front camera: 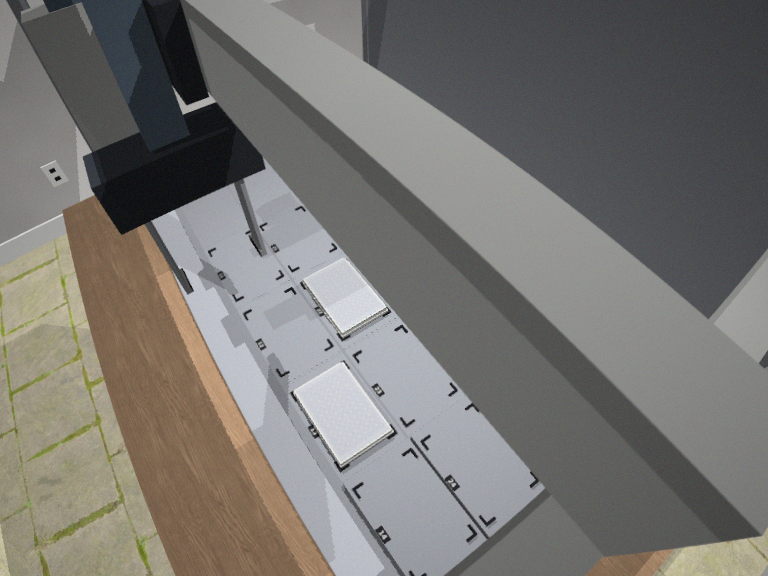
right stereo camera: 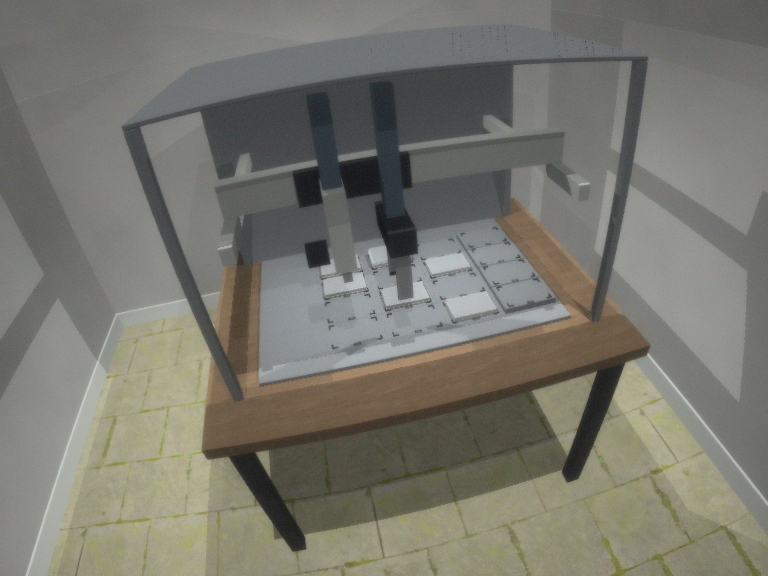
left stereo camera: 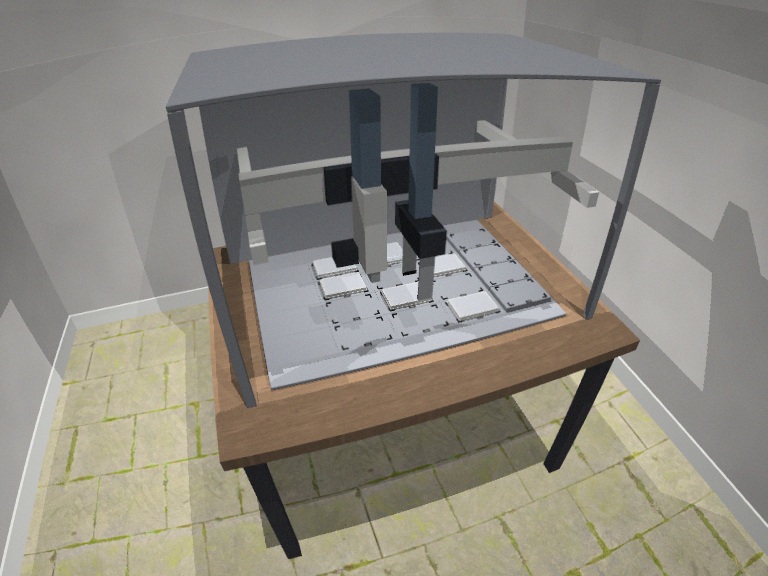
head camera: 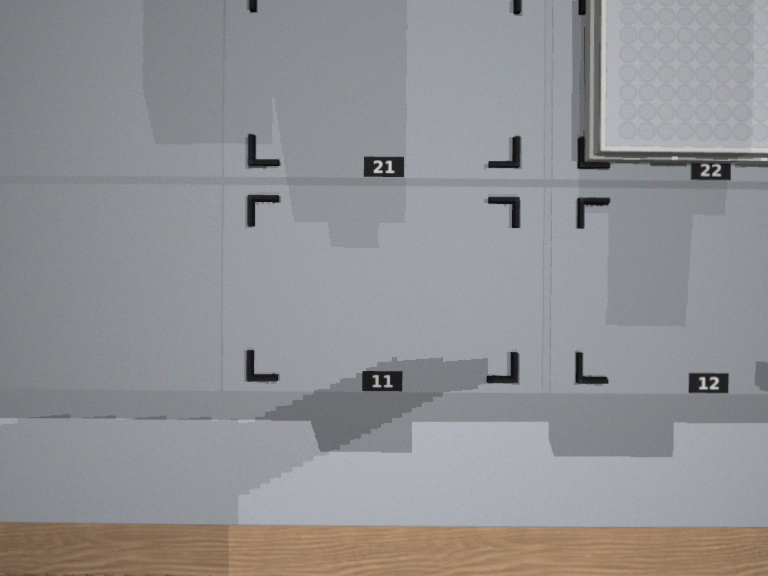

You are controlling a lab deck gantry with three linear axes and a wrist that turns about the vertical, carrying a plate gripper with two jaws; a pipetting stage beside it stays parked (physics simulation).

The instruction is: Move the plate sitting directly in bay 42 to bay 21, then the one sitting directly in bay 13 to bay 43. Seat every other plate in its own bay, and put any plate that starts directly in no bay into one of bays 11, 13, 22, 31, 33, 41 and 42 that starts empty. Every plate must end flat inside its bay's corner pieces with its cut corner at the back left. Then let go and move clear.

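Where they show: gripper, fingertip midpoint: (front camera: pixel 222 264) (right stereo camera: pixel 401 285) (left stereo camera: pixel 416 285); robot's base, origin of the base link: (front camera: pixel 210 252) (right stereo camera: pixel 333 348) (left stereo camera: pixel 344 349) (head camera: pixel 254 374).
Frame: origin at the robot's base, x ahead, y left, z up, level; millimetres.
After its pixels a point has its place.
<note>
My gripper (front camera: pixel 224 272) @(x 194, y 0, z 159 mm) (left stereo camera: pixel 417 286) @(x 194, y 0, z 159 mm) (right stereo camera: pixel 398 284) @(x 194, y 0, z 159 mm) is open and empty, jaws wide apart, raised above the deck's front left part. A white plate (front camera: pixel 343 415) @(x 400, y 41, z 14 mm) (left stereo camera: pixel 472 305) @(x 386, y 36, z 14 mm) (right stereo camera: pixel 470 306) @(x 388, y 34, z 14 mm) lies in bay 13. Another plate (front camera: pixel 346 297) @(x 239, y 149, z 14 mm) (head camera: pixel 688 74) @(x 207, y 145, z 14 mm) (left stereo camera: pixel 397 295) @(x 199, y 148, z 14 mm) (right stereo camera: pixel 397 293) @(x 208, y 156, z 14 mm) lies in bay 22. The plate at bay 42 (left stereo camera: pixel 392 252) @(x 254, y 349, z 27 mm) (right stereo camera: pixel 377 256) @(x 187, y 348, z 27 mm) is partly hidden; whether it is one plate or a stack is unclear. Bay 21 (head camera: pixel 452 86) @(x 98, y 144, z 0 mm) and bay 11 (head camera: pixel 384 297) @(x 65, y 39, z 0 mm) hold no plate. Bay 43 (right stereo camera: pixel 434 246) @(x 387, y 385, z 0 mm) looks empty. Cut corners are too small to tell.
Plates also lie in bay 31 (left stereo camera: pixel 343 284) @(x 64, y 250, z 14 mm) (right stereo camera: pixel 344 285) @(x 64, y 245, z 14 mm), bay 41 (left stereo camera: pixel 331 266) @(x 52, y 354, z 14 mm) and bay 33 (left stereo camera: pixel 449 264) @(x 410, y 244, z 15 mm) (right stereo camera: pixel 446 264) @(x 387, y 250, z 14 mm). The parked pipetting stage (left stereo camera: pixel 370 229) (right stereo camera: pixel 338 235) hangs left of the gripper. The gantry beam (front camera: pixel 434 248) (left stereo camera: pixel 496 164) hides part of the deck in the front view.
</note>
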